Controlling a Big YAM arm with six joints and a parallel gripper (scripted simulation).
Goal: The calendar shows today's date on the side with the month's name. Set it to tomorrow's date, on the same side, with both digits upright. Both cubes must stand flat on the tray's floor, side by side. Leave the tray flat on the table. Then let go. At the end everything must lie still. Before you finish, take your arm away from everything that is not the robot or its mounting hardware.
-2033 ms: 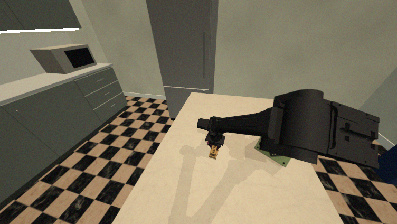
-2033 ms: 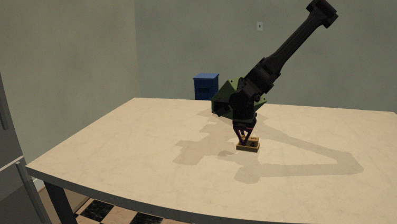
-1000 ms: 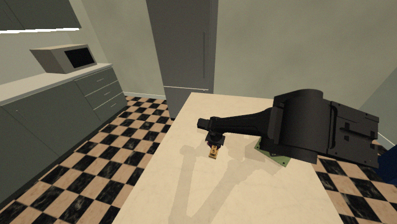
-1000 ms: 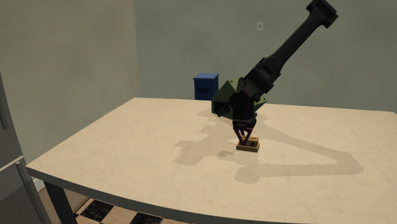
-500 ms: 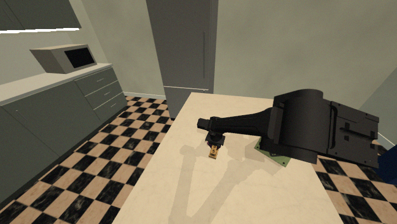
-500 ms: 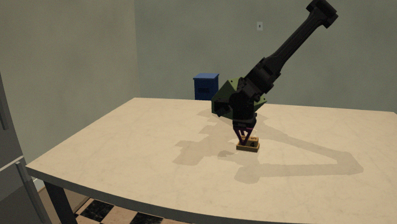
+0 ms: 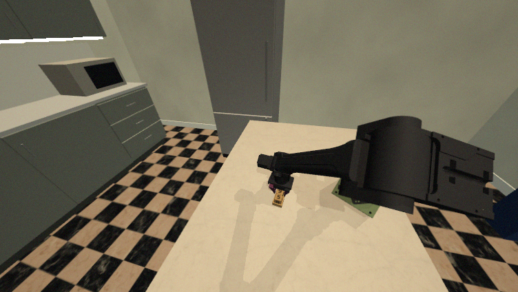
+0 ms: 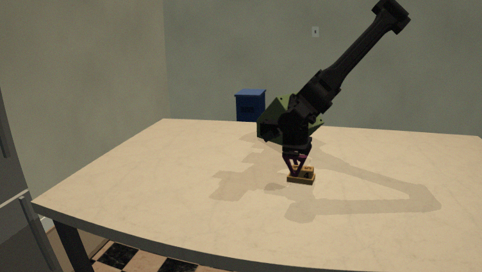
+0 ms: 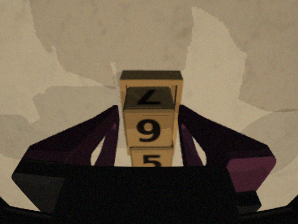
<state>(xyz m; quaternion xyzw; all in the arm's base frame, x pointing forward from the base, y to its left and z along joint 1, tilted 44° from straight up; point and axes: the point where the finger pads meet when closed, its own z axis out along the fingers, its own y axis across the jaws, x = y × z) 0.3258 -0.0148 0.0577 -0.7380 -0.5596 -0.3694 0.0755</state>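
My gripper is now right at the cube. Also, from my hand: wooden tray: 10 mm to the left, 20 mm below.
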